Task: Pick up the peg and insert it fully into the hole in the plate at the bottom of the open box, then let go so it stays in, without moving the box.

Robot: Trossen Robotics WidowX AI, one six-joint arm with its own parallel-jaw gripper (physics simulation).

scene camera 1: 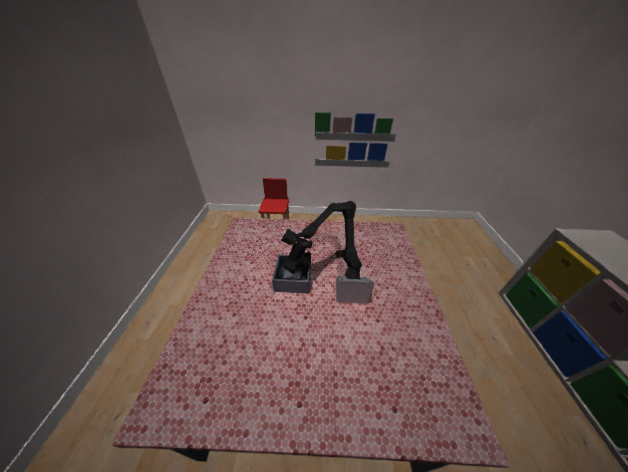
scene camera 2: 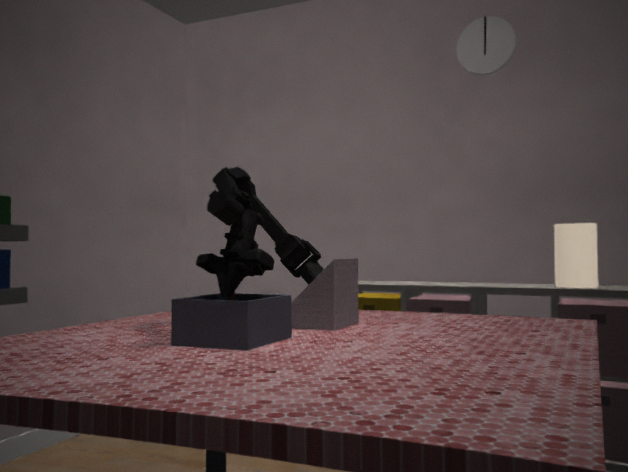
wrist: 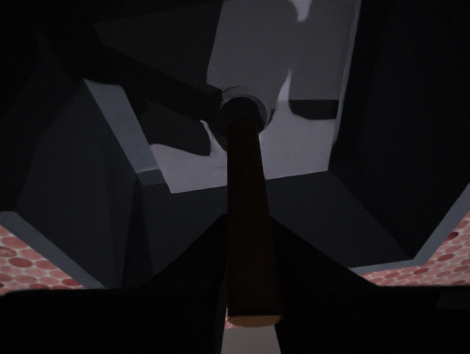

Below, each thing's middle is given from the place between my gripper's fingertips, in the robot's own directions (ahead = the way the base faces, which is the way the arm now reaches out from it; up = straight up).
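The grey-blue box [scene camera 2: 253,320] has my hand 5 cm above it and 3 cm past it. The brown peg [wrist: 254,299] is 2 cm behind my hand. As for the light grey plate [wrist: 187,77], I find it 6 cm below my hand and 3 cm behind it.
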